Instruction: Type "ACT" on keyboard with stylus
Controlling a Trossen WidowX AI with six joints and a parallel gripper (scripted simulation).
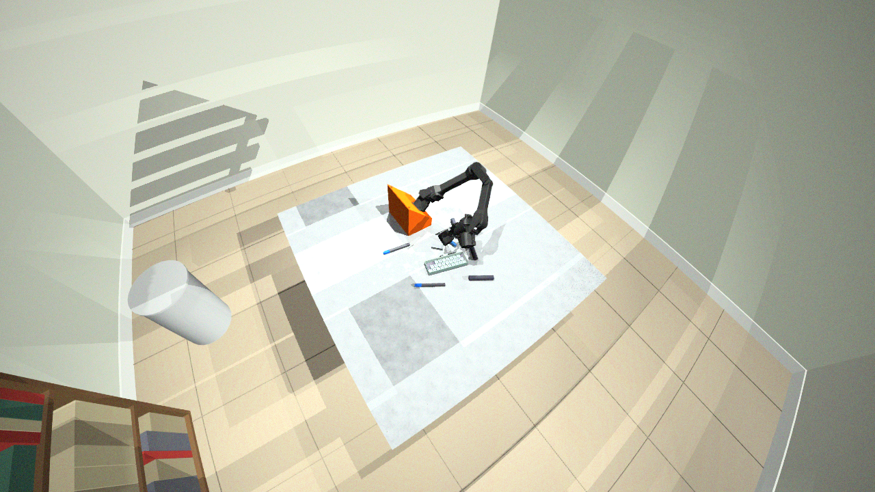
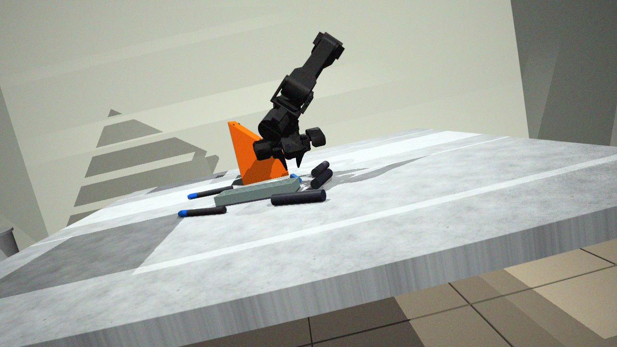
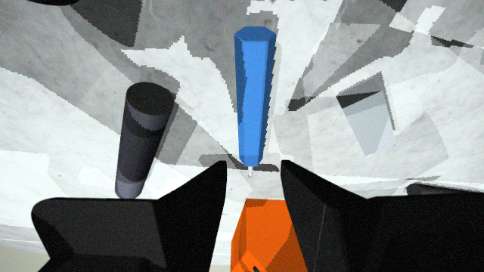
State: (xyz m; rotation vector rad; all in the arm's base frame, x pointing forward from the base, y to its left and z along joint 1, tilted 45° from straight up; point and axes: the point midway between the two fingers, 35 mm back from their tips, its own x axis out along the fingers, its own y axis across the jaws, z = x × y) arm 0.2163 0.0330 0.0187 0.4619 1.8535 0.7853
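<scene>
My gripper tip is now 20 mm past the blue stylus and 30 mm above it. Also, from my gripper tip: stylus tip 50 mm behind, 30 mm below.
</scene>
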